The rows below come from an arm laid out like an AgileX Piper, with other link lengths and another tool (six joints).
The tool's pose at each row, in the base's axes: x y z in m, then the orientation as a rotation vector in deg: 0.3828, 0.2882, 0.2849, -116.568, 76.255, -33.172; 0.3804, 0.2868, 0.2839, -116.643, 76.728, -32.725; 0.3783, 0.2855, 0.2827, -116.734, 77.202, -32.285; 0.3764, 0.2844, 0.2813, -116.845, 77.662, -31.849; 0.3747, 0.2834, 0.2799, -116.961, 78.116, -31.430; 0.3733, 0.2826, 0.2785, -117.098, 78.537, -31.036; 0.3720, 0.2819, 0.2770, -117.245, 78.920, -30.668; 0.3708, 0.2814, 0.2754, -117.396, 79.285, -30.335; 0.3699, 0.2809, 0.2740, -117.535, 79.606, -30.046; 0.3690, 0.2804, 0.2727, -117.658, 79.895, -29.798; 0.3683, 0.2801, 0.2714, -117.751, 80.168, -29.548; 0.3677, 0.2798, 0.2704, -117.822, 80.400, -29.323; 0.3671, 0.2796, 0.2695, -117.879, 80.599, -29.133
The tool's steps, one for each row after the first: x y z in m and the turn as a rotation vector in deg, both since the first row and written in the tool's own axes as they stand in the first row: 0.0003, 0.0027, -0.0012, -0.399, -0.076, 0.318; 0.0007, 0.0052, -0.0021, -0.809, -0.142, 0.626; 0.0009, 0.0078, -0.0027, -1.228, -0.208, 0.913; 0.0011, 0.0101, -0.0031, -1.644, -0.263, 1.190; 0.0013, 0.0123, -0.0032, -2.054, -0.311, 1.431; 0.0014, 0.0144, -0.0032, -2.447, -0.357, 1.640; 0.0013, 0.0164, -0.0030, -2.825, -0.386, 1.828; 0.0014, 0.0181, -0.0028, -3.161, -0.407, 1.988; 0.0015, 0.0198, -0.0026, -3.460, -0.417, 2.130; 0.0015, 0.0212, -0.0022, -3.730, -0.441, 2.280; 0.0015, 0.0224, -0.0020, -3.956, -0.470, 2.415; 0.0014, 0.0235, -0.0018, -4.147, -0.494, 2.532
